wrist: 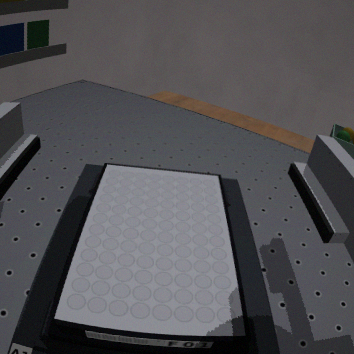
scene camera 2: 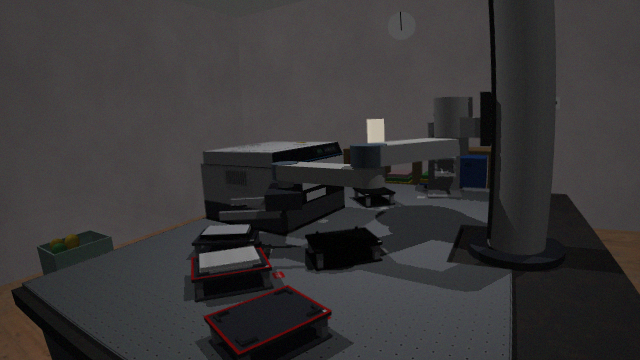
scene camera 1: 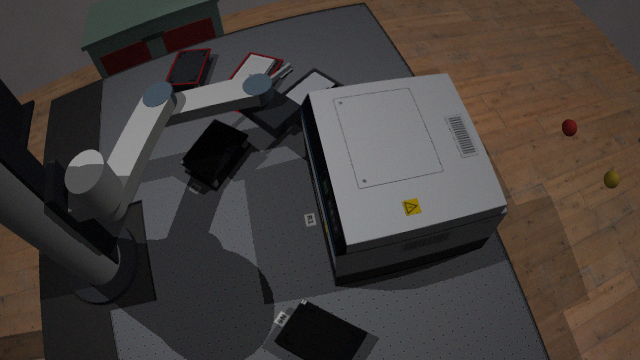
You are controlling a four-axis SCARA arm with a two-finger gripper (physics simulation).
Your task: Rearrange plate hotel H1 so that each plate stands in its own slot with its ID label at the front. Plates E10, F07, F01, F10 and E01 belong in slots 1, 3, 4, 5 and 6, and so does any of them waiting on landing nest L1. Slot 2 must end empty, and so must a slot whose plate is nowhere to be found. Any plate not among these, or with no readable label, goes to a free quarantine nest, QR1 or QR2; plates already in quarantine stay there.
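Where they show: gripper, fingertip midpoint: (wrist: 166, 135) (scene camera 2: 225, 208) (scene camera 1: 308, 76); arm's base, origin of the base link: (scene camera 2: 515, 251) (scene camera 1: 102, 262).
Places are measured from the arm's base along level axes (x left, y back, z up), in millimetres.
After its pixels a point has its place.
Note:
Plate F01 (scene camera 1: 311, 86) @[x 306, y -711, z 77 mm] (scene camera 2: 226, 230) @[x 304, y -699, z 77 mm] (wrist: 155, 245) @[x 291, y -695, z 77 mm] has a white top. It lies flat on landing nest L1 (scene camera 2: 200, 240) @[x 369, y -733, z 65 mm] (wrist: 252, 260) @[x 246, y -730, z 63 mm], its label toward the wrist camera. My gripper (scene camera 2: 226, 208) @[x 295, y -701, z 134 mm] (wrist: 166, 135) @[x 295, y -701, z 134 mm] is open and empty, its fingers wide apart to the left and right of the plate and above it. In scene camera 1 one finger shows beside the reader and the other is hidden. One red-rimmed quarantine nest (scene camera 1: 233, 75) (scene camera 2: 194, 274) holds a white plate (scene camera 1: 256, 66) @[x 446, y -582, z 77 mm] (scene camera 2: 230, 259) @[x 446, y -551, z 77 mm]; the other (scene camera 1: 189, 66) @[x 559, y -374, z 63 mm] (scene camera 2: 267, 320) @[x 576, y -358, z 63 mm] is empty. Hotel H1 (scene camera 2: 456, 175) @[x -493, y -227, z 108 mm] stands behind the arm, its slots largely hidden.
A large white reader (scene camera 1: 395, 135) @[x -40, y -795, z 263 mm] (scene camera 2: 240, 182) @[x 114, y -807, z 165 mm] stands right beside L1 in scene camera 1. A black nest (scene camera 1: 215, 152) @[x 189, y -413, z 63 mm] (scene camera 2: 344, 245) @[x 246, y -383, z 63 mm] stands near the arm, and another (scene camera 1: 322, 335) @[x -344, y -537, z 63 mm] (scene camera 2: 374, 191) @[x -314, y -514, z 63 mm] stands beyond it. The arm column (scene camera 2: 522, 125) @[x 75, y -6, z 329 mm] rises at the table's side.

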